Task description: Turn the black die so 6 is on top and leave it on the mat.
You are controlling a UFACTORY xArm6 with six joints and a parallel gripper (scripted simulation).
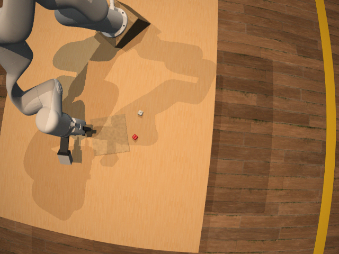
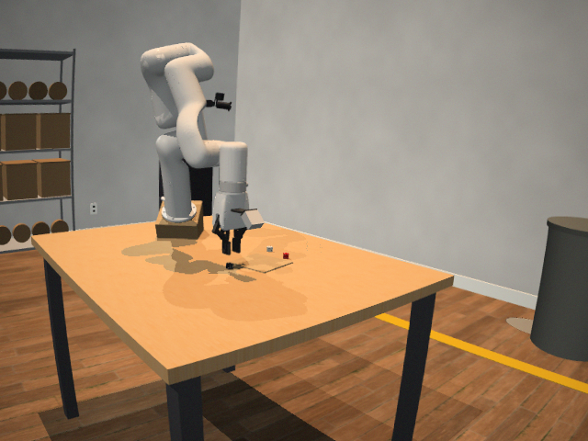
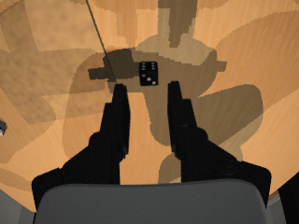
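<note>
The black die is 60 mm below my hand and 10 mm behind it. The rest, counted from my hand: tan mat (100 mm to the left, 60 mm below, 20 mm ahead); red die (200 mm to the left, 60 mm below, 40 mm ahead); white die (230 mm to the left, 60 mm below, 50 mm behind).
</note>
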